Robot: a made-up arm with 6 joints. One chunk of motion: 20 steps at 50 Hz.
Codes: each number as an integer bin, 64 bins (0 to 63) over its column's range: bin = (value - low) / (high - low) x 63, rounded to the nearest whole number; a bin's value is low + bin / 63 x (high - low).
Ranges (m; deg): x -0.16..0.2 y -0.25..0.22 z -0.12..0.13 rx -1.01..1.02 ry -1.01..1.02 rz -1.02..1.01
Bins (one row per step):
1: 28 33 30 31 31 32
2: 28 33 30 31 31 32
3: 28 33 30 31 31 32
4: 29 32 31 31 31 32
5: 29 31 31 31 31 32
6: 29 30 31 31 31 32
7: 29 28 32 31 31 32
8: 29 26 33 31 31 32
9: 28 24 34 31 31 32
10: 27 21 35 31 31 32
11: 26 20 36 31 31 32
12: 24 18 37 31 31 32
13: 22 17 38 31 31 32
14: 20 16 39 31 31 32
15: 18 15 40 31 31 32
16: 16 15 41 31 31 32
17: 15 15 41 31 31 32
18: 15 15 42 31 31 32
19: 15 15 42 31 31 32
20: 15 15 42 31 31 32
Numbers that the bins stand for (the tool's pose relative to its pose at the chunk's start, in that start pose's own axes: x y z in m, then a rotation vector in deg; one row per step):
1: 0.0000 -0.0038 -0.0010 -0.01 -0.01 0.01
2: 0.0000 -0.0038 -0.0010 -0.01 -0.01 0.01
3: 0.0000 -0.0038 -0.0010 -0.01 -0.01 0.01
4: 0.0057 -0.0113 0.0030 -0.01 -0.01 0.01
5: 0.0057 -0.0187 0.0030 -0.01 -0.01 0.01
6: 0.0057 -0.0262 0.0030 -0.01 -0.01 0.01
7: 0.0057 -0.0411 0.0070 -0.01 -0.01 0.01
8: 0.0057 -0.0560 0.0110 -0.01 -0.01 0.01
9: 0.0000 -0.0710 0.0149 -0.01 -0.01 0.01
10: -0.0057 -0.0933 0.0189 -0.01 -0.01 0.01
11: -0.0114 -0.1008 0.0229 -0.01 -0.01 0.01
12: -0.0229 -0.1157 0.0268 -0.01 -0.01 0.01
13: -0.0343 -0.1232 0.0308 -0.01 -0.01 0.01
14: -0.0457 -0.1306 0.0348 -0.01 -0.01 0.01
15: -0.0571 -0.1381 0.0387 -0.01 -0.01 0.01
16: -0.0686 -0.1381 0.0427 -0.01 -0.01 0.01
17: -0.0743 -0.1381 0.0427 -0.01 -0.01 0.01
18: -0.0743 -0.1381 0.0467 -0.01 -0.01 0.01
19: -0.0743 -0.1381 0.0467 -0.01 -0.01 0.01
20: -0.0743 -0.1381 0.0467 -0.01 -0.01 0.01

